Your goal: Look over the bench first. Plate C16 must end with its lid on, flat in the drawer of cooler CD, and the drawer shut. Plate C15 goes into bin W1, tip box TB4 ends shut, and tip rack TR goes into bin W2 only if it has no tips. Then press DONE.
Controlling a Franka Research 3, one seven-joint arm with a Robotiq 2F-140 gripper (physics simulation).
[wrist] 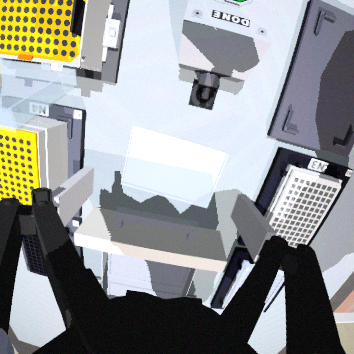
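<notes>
A pale bar-like drawer front [150,240] crosses the lower middle of the wrist view, with part of a light tray-like interior [130,277] below it. My gripper [165,192] is open and empty, its fingers spread above and to either side of the drawer front. A white gridded plate or rack [307,205] sits in nest N3 at right. Two yellow perforated tip racks [37,30] [17,165] stand at left, the lower one by label N4. The DONE button's housing [222,45] is at the top. Names C15, C16, TB4 and TR cannot be read.
A clear rectangular sheet or lid [175,162] lies beyond the drawer front. A dark tray [305,75] with corner brackets is at upper right. A black gridded item [35,257] shows partly behind the left finger. Another dark nest [230,280] is partly hidden by the right finger.
</notes>
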